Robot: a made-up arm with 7 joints.
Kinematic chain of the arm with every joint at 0, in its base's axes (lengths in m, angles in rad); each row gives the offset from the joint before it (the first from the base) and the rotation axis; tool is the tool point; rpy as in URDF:
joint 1: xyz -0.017 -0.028 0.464 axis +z
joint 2: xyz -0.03 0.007 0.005 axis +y
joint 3: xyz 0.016 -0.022 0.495 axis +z
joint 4: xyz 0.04 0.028 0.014 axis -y
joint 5: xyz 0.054 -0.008 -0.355 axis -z
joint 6: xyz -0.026 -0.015 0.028 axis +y
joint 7: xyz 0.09 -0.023 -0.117 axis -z
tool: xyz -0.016 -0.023 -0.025 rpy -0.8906 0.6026 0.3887
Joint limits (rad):
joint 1: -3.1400..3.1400
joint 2: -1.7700..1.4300
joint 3: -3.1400..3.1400
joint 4: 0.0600..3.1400
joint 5: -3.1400..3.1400
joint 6: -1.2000..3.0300
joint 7: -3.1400..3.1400
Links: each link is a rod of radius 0.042 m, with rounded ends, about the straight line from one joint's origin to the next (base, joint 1, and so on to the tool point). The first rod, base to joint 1, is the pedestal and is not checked.
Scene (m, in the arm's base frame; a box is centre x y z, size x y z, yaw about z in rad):
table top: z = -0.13
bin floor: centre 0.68 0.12 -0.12 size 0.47 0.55 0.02 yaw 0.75
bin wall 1: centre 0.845 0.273 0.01 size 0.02 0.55 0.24 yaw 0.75
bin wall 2: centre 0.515 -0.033 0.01 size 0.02 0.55 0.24 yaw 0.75
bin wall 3: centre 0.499 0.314 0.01 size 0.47 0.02 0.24 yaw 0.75
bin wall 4: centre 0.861 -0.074 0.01 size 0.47 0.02 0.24 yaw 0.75
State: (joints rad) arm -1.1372 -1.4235 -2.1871 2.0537 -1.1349 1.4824 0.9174
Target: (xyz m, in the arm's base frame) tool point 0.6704 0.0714 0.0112
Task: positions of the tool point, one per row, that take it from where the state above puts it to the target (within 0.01 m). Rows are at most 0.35 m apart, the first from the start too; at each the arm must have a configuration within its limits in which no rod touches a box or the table.
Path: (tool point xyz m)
1: -0.3436 0.7467 0.3252
2: -0.0673 0.8245 0.4120
3: 0.2209 0.7955 0.5122
4: 0.4786 0.6184 0.3956
5: 0.6346 0.3576 0.3064
6: 0.6704 0.0714 0.2466
7: 0.6806 0.0736 0.1290
8: 0.6704 0.0714 0.0112

